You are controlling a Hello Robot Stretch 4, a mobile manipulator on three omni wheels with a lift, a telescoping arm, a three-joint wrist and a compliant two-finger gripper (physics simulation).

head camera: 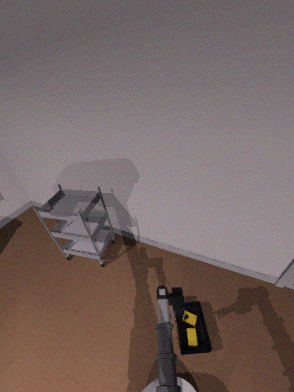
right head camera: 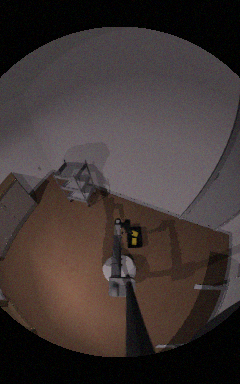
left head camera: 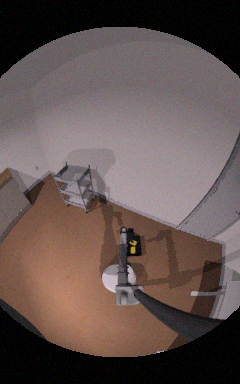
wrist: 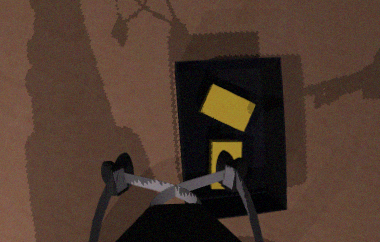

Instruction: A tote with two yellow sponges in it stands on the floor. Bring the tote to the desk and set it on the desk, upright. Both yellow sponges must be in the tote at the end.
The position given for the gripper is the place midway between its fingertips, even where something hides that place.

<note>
In view: the gripper [wrist: 174, 165], a black tote [head camera: 204, 346] and a grey wheeled shelf cart [head camera: 78, 223].
The black tote also shows in the wrist view [wrist: 259, 80]. The grey wheeled shelf cart shows as well in the left head camera view [left head camera: 75, 186].
</note>
